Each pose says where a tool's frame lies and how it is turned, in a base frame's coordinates. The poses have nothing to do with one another.
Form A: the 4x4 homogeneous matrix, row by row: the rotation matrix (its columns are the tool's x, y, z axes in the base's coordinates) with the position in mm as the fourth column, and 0 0 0 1 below. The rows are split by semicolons.
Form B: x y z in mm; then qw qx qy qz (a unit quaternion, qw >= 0). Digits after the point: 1 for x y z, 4 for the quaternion.
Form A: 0.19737, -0.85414, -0.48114, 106.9; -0.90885, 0.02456, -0.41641, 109.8; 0.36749, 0.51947, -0.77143, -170.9; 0, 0, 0, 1
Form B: 106.9, 109.8, -170.9, 0.3356, 0.6972, -0.6322, -0.0408
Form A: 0.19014, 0.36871, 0.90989, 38.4; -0.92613, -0.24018, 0.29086, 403.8; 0.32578, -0.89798, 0.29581, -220.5; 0, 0, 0, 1
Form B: 38.4, 403.8, -220.5, 0.5581, -0.5326, 0.2617, -0.5801
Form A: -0.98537, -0.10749, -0.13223, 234.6; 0.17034, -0.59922, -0.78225, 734.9; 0.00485, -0.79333, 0.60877, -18.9; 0, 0, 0, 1
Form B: 234.6, 734.9, -18.9, 0.0777, -0.0356, -0.4408, 0.8935
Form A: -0.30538, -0.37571, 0.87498, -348.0; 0.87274, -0.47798, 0.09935, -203.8; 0.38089, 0.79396, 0.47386, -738.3; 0, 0, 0, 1
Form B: -348.0, -203.8, -738.3, 0.4155, 0.4180, 0.2973, 0.7512
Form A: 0.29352, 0.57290, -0.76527, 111.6; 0.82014, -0.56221, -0.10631, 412.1; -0.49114, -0.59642, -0.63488, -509.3; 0, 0, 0, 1
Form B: 111.6, 412.1, -509.3, 0.1553, -0.7891, -0.4413, 0.3981
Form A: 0.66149, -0.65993, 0.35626, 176.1; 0.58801, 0.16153, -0.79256, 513.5; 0.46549, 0.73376, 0.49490, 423.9; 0, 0, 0, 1
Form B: 176.1, 513.5, 423.9, 0.7612, 0.5013, -0.0359, 0.4098
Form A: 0.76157, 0.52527, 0.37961, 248.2; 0.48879, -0.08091, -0.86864, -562.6; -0.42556, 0.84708, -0.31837, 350.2; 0, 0, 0, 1
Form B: 248.2, -562.6, 350.2, 0.5836, 0.7350, 0.3449, -0.0156
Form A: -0.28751, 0.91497, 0.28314, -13.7; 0.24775, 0.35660, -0.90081, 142.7; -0.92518, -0.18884, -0.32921, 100.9; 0, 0, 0, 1
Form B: -13.7, 142.7, 100.9, 0.4301, 0.4139, 0.7024, -0.3878
